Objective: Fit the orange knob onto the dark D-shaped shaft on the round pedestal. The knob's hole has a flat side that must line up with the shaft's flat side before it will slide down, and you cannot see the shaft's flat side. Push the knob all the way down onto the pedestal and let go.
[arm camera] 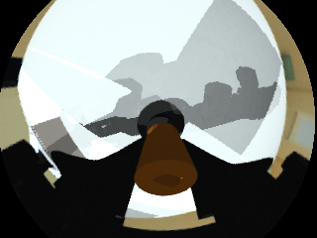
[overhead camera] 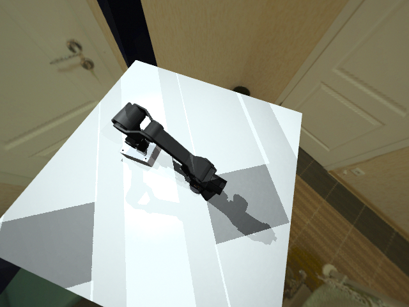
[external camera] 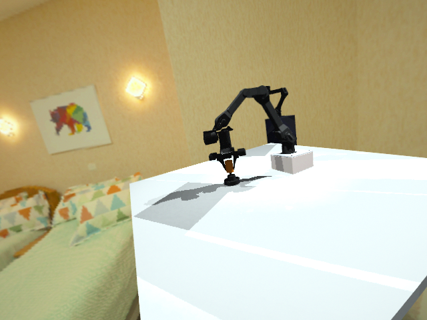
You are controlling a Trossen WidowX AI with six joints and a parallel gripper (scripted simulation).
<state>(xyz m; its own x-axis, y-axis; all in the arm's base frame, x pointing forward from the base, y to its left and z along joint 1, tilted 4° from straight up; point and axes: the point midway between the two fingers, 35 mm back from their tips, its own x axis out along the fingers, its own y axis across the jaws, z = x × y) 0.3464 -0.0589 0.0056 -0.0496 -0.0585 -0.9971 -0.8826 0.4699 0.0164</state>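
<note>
Now: gripper tip 2 cm below the orange knob. Also, from my gripper tip: dark round pedestal: 4 cm below.
</note>
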